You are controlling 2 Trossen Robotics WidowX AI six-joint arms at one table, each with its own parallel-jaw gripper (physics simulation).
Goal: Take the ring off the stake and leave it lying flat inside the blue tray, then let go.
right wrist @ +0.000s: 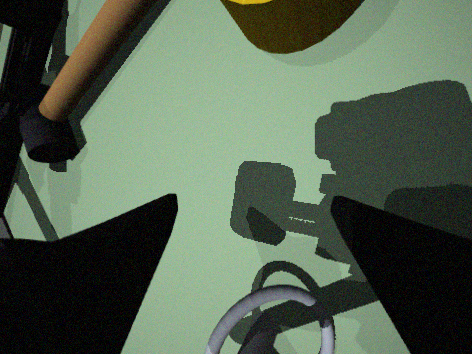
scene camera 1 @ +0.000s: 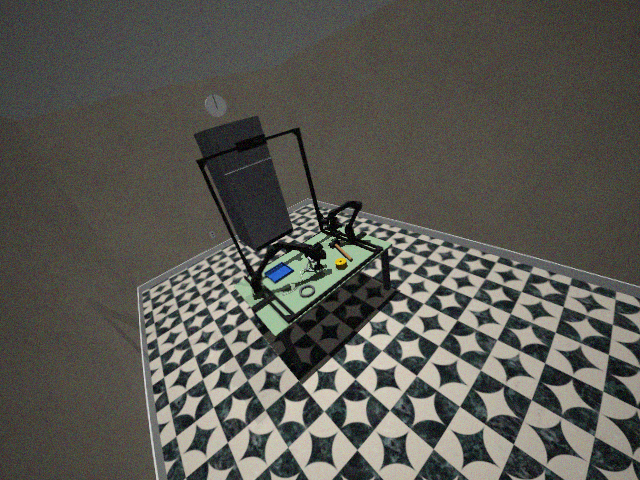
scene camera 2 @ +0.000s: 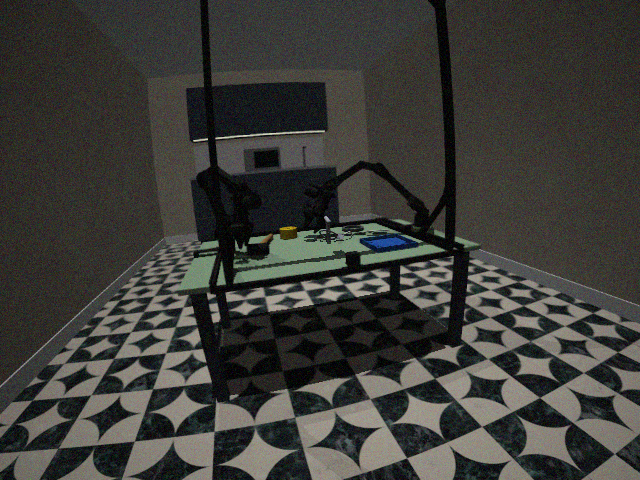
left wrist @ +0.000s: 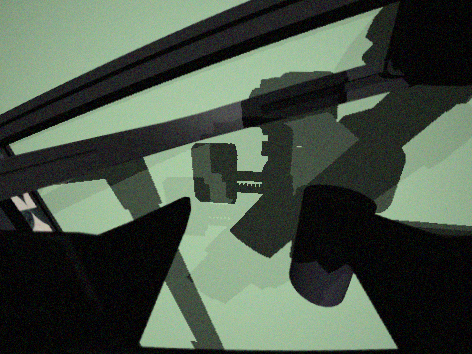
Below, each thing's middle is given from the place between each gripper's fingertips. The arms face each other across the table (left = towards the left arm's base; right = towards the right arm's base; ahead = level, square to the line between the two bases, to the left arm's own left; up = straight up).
Right now my right hand is 240 mm to the right of the hammer (right wrist: pixel 41 111), 60 mm past it and 20 mm above it. Also, from my right hand: blue tray (scene camera 2: pixel 385 243) 320 mm to the right, 240 mm behind, 30 mm below.
Now: left hand 19 cm short of the hammer, 6 cm to the left of it and 3 cm above it. The rest, counted from my left hand: blue tray: 62 cm to the right, 4 cm below.
